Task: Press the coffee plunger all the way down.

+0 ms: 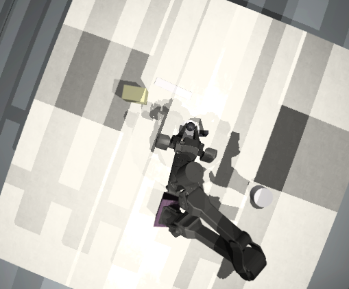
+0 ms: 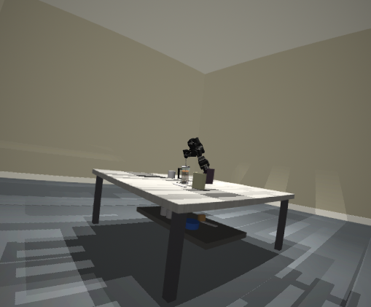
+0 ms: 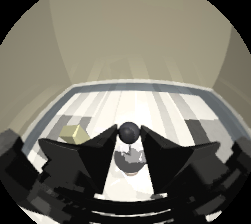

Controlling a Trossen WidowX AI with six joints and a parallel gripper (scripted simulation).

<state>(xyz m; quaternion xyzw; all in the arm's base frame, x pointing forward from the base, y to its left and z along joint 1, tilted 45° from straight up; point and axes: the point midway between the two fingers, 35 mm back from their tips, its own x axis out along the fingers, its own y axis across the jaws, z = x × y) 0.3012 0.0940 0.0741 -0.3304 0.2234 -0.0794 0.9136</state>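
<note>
Right now my gripper tip is 11 cm above the coffee press, 2 cm to the left of it and 2 cm past it.
</note>
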